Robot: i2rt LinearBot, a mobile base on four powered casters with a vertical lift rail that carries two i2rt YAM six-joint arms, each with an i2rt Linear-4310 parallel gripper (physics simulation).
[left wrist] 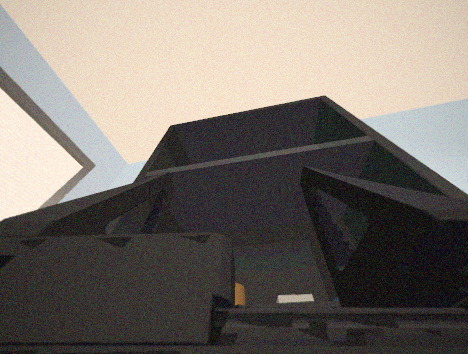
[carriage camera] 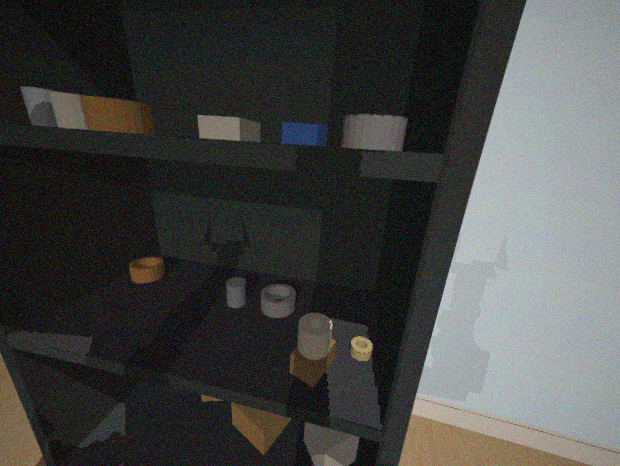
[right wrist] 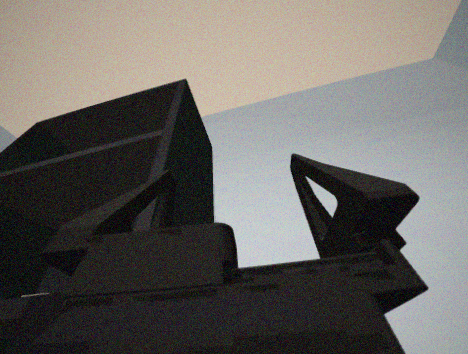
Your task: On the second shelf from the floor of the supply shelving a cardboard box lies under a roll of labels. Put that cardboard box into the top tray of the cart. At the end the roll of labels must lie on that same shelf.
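Frame: origin at the left arm's base, x back, y left, z down, level; centimetres.
Seen in the pictures: left gripper, fingertip midpoint: [left wrist: 235, 176]; right gripper, fingertip midpoint: [right wrist: 231, 168].
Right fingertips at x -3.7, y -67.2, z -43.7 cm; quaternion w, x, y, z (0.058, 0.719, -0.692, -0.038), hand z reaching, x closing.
Pixels of each thing's middle, then the offset from my right fingertips to it. Level surfaces: height alone.
- small brown cardboard box at the middle of its body: [carriage camera: 313, 356] dx -33.2, dy +33.5, dz +45.3 cm
- second shelf at its surface level: dz +47.8 cm
- yellow ring at the middle of its body: [carriage camera: 361, 348] dx -38.3, dy +22.5, dz +46.5 cm
- grey ring at the middle of its body: [carriage camera: 278, 300] dx -52.6, dy +45.0, dz +45.4 cm
- grey cylinder at the middle of its body: [carriage camera: 236, 292] dx -52.9, dy +57.6, dz +44.3 cm
- orange ring at the middle of its body: [carriage camera: 147, 269] dx -63.2, dy +91.7, dz +45.3 cm
A small brown cardboard box [carriage camera: 311, 369] stands near the front right of the second shelf [carriage camera: 240, 350] in the carriage view. A pale grey upright roll of labels [carriage camera: 314, 336] rests on top of it and hides part of its top. My left gripper [left wrist: 235, 176] is open, with no object between its fingers, and points up in front of the shelving [left wrist: 260, 150]. My right gripper [right wrist: 231, 168] is open and empty, in front of the shelving's right side and the blue wall. Neither gripper shows in the carriage view. The cart does not show in these views.
On the same shelf are a yellow ring [carriage camera: 361, 348] close right of the box, a grey ring [carriage camera: 278, 301], a grey cylinder [carriage camera: 236, 292] and an orange ring [carriage camera: 146, 271]. The shelf above [carriage camera: 225, 152] holds several items. Brown boxes [carriage camera: 260, 425] stand below. The right upright [carriage camera: 441, 240] is near the box.
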